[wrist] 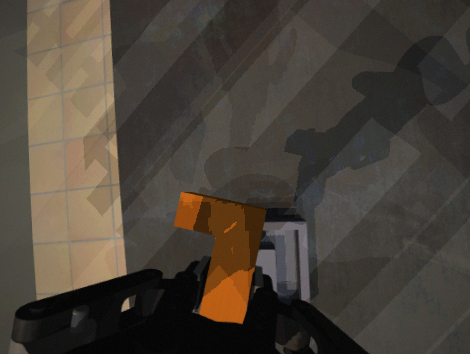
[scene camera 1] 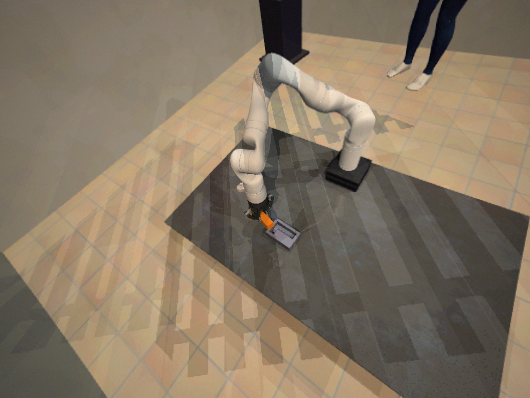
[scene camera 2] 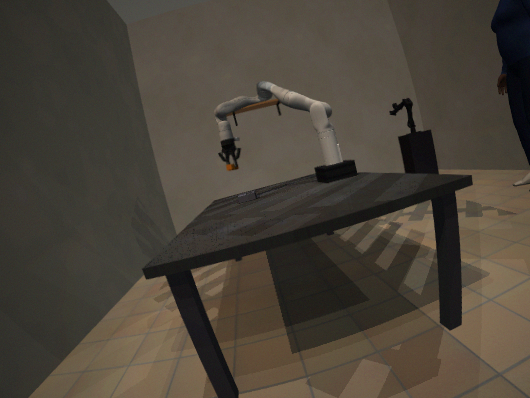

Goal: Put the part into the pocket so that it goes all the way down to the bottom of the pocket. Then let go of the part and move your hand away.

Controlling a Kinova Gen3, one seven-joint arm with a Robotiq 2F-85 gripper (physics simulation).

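Places are measured from the arm's base along level axes (x ahead, y left, z up), in metres.
Pixels of known places: gripper, fingertip midpoint: (wrist: 230, 273) (scene camera 1: 262, 217) (scene camera 2: 232, 167); arm's base at its link origin: (scene camera 1: 348, 163) (scene camera 2: 333, 163).
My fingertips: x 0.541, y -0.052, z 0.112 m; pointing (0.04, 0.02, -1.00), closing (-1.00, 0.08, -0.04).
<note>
For each thing: its top centre in the pictures, then the offset to it from my fingertips. Level surfaces: height alone.
- orange L-shaped part at its top centre: (wrist: 203, 283) (scene camera 1: 259, 217) (scene camera 2: 229, 164) dx +0.015, dy -0.001, dz +0.023 m
- grey block with the pocket, top centre: (wrist: 277, 269) (scene camera 1: 282, 232) (scene camera 2: 246, 193) dx -0.050, dy +0.051, dz -0.155 m
- dark table at its surface level: dz -0.191 m
My gripper (scene camera 1: 258, 215) (scene camera 2: 230, 163) (wrist: 230, 273) is shut on an orange L-shaped part (scene camera 1: 267, 221) (scene camera 2: 232, 168) (wrist: 239, 237). It holds the part by its long leg; the short leg points left at the far end in the wrist view. The grey block with the pocket (scene camera 1: 289, 244) (scene camera 2: 247, 197) (wrist: 303, 250) lies on the table. Scene camera 2 shows the part well above the table, apart from the block. In the wrist view the block is partly behind the part and the right finger, so much of the pocket is hidden.
The dark table (scene camera 1: 350, 250) (scene camera 2: 300, 215) (wrist: 360, 225) carries the arm's black base (scene camera 1: 348, 172) (scene camera 2: 336, 171). A table edge with tiled floor beyond shows at the left of the wrist view. A dark pedestal (scene camera 1: 282, 30) (scene camera 2: 420, 152) and a person (scene camera 1: 430, 40) (scene camera 2: 517, 60) stand beyond the table.
</note>
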